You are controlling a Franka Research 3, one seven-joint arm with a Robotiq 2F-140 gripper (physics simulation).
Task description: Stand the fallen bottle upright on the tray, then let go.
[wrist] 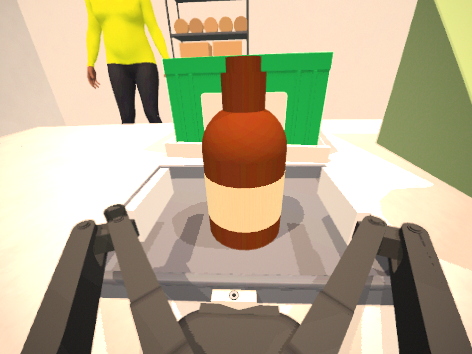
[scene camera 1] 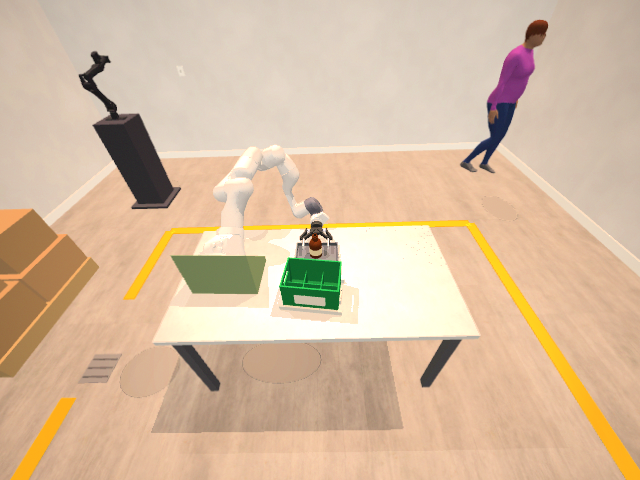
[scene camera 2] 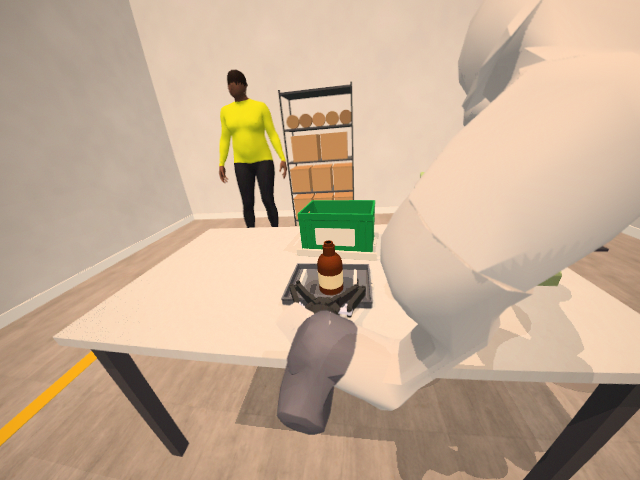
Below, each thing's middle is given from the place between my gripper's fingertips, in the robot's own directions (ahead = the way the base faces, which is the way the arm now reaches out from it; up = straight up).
Now: the brown bottle (scene camera 2: 329, 264) 2 cm above my hand.
